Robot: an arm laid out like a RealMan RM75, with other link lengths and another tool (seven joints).
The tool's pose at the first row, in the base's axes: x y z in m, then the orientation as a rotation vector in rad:
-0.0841, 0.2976, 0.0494, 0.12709, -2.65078, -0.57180
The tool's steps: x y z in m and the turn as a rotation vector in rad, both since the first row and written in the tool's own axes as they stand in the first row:
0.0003, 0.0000, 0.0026, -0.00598, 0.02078, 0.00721
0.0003, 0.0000, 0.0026, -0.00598, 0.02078, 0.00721
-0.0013, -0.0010, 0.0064, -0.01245, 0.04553, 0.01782
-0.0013, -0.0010, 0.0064, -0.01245, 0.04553, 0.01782
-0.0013, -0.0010, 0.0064, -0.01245, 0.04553, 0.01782
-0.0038, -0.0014, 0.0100, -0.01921, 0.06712, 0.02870
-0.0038, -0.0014, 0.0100, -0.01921, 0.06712, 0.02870
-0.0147, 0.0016, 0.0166, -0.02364, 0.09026, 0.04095
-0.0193, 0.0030, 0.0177, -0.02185, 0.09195, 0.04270
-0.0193, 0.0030, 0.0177, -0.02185, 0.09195, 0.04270
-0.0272, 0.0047, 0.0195, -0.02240, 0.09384, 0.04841
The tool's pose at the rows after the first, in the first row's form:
-0.0855, 0.2985, 0.0474, 0.12101, -2.62819, -0.57296
-0.0855, 0.2985, 0.0474, 0.12101, -2.62819, -0.57296
-0.0856, 0.2993, 0.0432, 0.11138, -2.60131, -0.57276
-0.0856, 0.2993, 0.0432, 0.11138, -2.60131, -0.57276
-0.0856, 0.2993, 0.0432, 0.11138, -2.60131, -0.57276
-0.0849, 0.3007, 0.0391, 0.10062, -2.57733, -0.57343
-0.0849, 0.3007, 0.0391, 0.10062, -2.57733, -0.57343
-0.0778, 0.3078, 0.0307, 0.08927, -2.55246, -0.57026
-0.0741, 0.3103, 0.0286, 0.08795, -2.55124, -0.56704
-0.0741, 0.3103, 0.0286, 0.08795, -2.55124, -0.56704
-0.0677, 0.3139, 0.0248, 0.08087, -2.54868, -0.56551

